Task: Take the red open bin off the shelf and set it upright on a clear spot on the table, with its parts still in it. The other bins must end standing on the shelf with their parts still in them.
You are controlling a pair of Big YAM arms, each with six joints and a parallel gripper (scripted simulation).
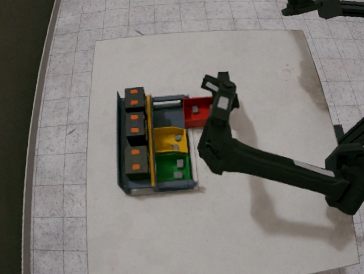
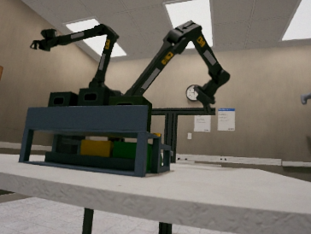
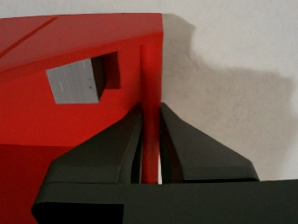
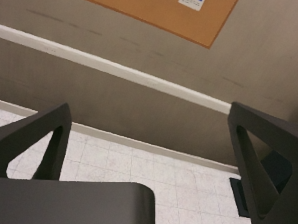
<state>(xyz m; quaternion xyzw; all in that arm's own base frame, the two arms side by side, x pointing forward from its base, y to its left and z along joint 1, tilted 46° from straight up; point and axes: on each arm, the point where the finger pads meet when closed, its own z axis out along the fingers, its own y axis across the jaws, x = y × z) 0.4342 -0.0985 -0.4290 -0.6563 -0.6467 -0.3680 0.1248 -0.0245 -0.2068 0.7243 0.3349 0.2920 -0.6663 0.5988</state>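
Right now the red bin is 80 mm ahead of my left hand and 10 mm above it. From my left hand the other things lie so: green bin: 240 mm ahead, 230 mm to the left; then yellow bin: 250 mm ahead, 120 mm to the left.
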